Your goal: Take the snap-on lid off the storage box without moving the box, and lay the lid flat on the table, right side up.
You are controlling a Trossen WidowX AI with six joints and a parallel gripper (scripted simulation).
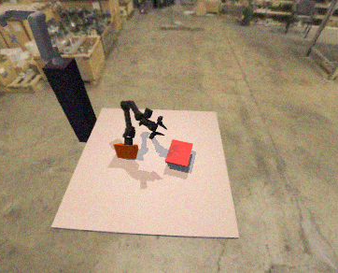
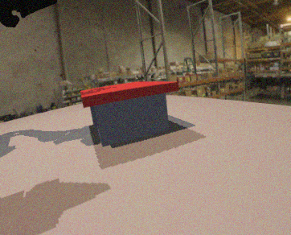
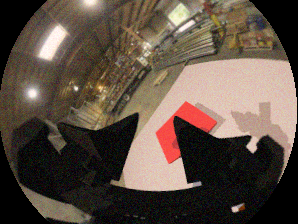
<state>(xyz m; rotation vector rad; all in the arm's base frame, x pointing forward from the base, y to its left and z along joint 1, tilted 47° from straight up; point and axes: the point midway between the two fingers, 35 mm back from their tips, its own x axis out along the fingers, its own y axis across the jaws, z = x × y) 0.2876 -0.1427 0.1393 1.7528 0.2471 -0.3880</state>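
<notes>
Now: the red lid 11 cm ahead of my gripper tip and 23 cm below it. From my gripper tip the other things lie so: blue-grey storage box: 11 cm ahead, 28 cm below.
</notes>
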